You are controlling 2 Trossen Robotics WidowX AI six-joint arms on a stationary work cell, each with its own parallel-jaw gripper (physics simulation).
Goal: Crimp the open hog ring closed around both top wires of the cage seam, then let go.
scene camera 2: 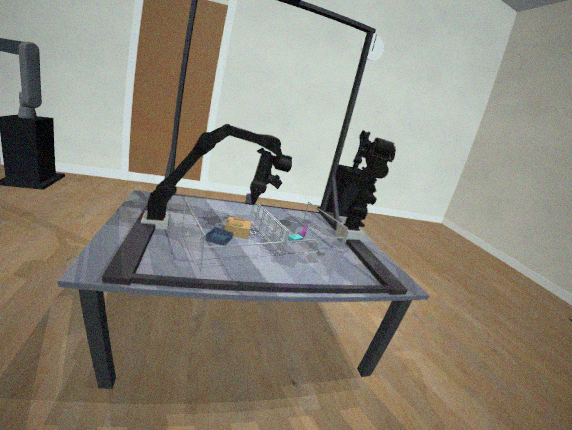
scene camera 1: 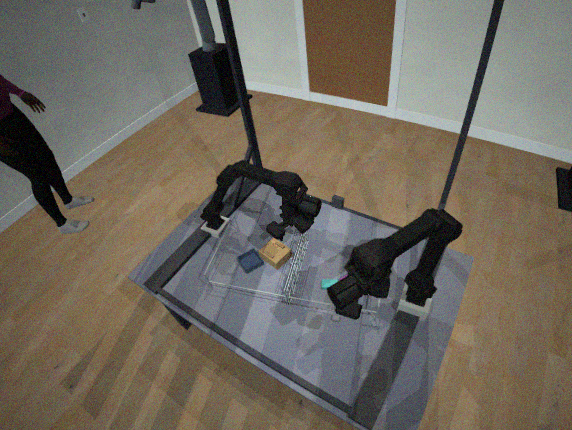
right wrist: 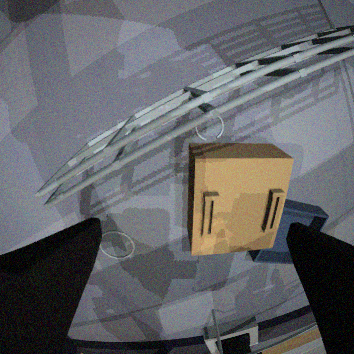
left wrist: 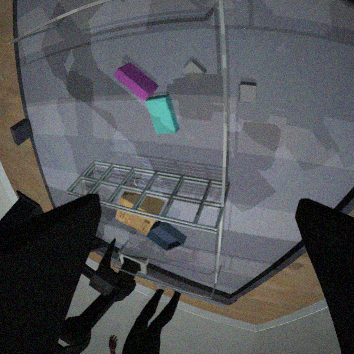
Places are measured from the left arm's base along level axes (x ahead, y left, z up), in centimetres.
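Where they show: left gripper, fingertip midpoint: [scene camera 2: 343, 200] [left wrist: 203, 207]; right gripper, fingertip midpoint: [scene camera 2: 253, 201] [scene camera 1: 289, 233] [right wrist: 198, 232]; left arm's base, link origin: [scene camera 2: 351, 227] [scene camera 1: 416, 296]; right arm's base, link origin: [scene camera 2: 155, 216] [scene camera 1: 215, 223] [right wrist: 233, 342] [left wrist: 131, 263].
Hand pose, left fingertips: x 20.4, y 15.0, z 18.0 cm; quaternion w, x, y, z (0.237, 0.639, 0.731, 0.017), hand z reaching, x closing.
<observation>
Each offset is from my left fingertips to the top centre of the thing. "pt": to the spot under its first point.
The cage seam {pt dz -18.4, dx +22.8, dy -8.8 cm} [scene camera 1: 295, 270] [scene camera 2: 272, 218] [left wrist: 155, 214] stands across the middle of the table, with two top wires side by side. In the right wrist view a thin pale ring [right wrist: 210, 139] shows at the lower top wire {pt dz -13.6, dx +25.8, dy -20.3 cm} [right wrist: 150, 145], its upper part against or behind the wire; whether it encloses both wires I cannot tell. A second thin ring {dz -23.9, dx +38.7, dy -29.7 cm} [right wrist: 118, 258] appears lower left, near a right fingertip. My right gripper [scene camera 1: 289, 229] [scene camera 2: 265, 192] [right wrist: 198, 232] is open and empty above the seam's far end. My left gripper [scene camera 1: 345, 307] [left wrist: 203, 207] is open and empty, raised right of the seam.
A tan box {dz -18.8, dx +35.3, dy -15.4 cm} [scene camera 1: 275, 253] [scene camera 2: 238, 227] [left wrist: 134, 220] [right wrist: 240, 205] and a dark blue tray {dz -21.6, dx +43.6, dy -8.9 cm} [scene camera 1: 250, 260] [scene camera 2: 219, 236] [left wrist: 167, 236] lie left of the seam. A teal block {dz -22.6, dx +10.2, dy -11.3 cm} [scene camera 1: 328, 283] [scene camera 2: 296, 237] [left wrist: 162, 114] and a magenta block {dz -20.6, dx +4.9, dy -15.4 cm} [scene camera 2: 304, 231] [left wrist: 136, 81] lie right of it.
</observation>
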